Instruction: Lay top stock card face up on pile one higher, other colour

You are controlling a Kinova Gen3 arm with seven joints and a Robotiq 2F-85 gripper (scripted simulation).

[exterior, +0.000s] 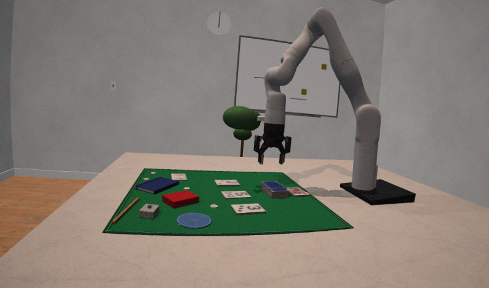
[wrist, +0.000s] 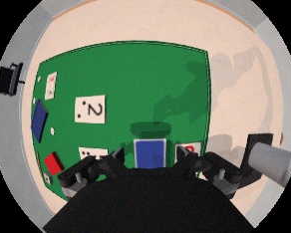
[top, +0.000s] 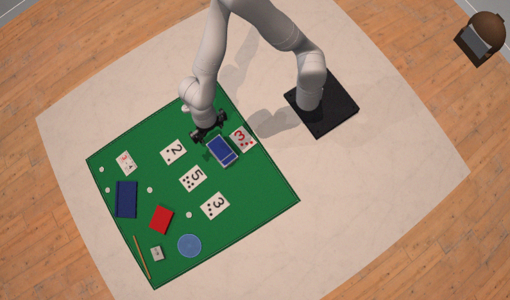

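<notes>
The card lies 8 cm below my hand and 4 cm to the left of it. From my hand the other things lie so: book 41 cm ahead, 10 cm below, 4 cm to the right; green mat 18 cm ahead, 12 cm below, 4 cm to the left; red box 33 cm ahead, 11 cm to the left, 9 cm below.
</notes>
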